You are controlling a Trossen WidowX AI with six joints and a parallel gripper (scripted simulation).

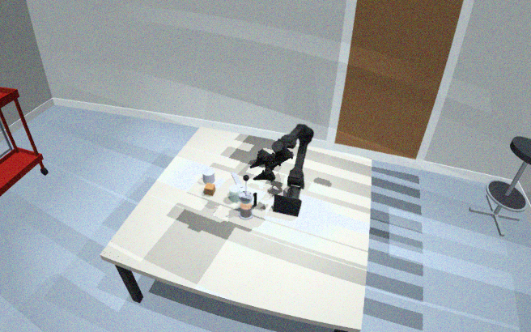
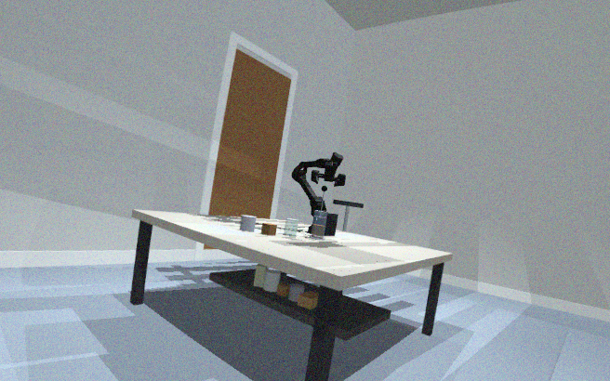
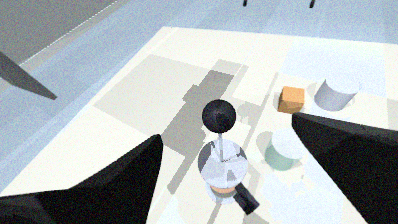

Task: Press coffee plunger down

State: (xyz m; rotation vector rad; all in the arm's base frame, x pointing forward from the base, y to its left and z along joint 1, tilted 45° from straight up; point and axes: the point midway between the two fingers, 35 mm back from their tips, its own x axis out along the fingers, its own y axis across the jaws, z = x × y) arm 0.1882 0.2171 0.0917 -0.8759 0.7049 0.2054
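Now: gripper tip 16 cm above the coffee press and 2 cm short of it.
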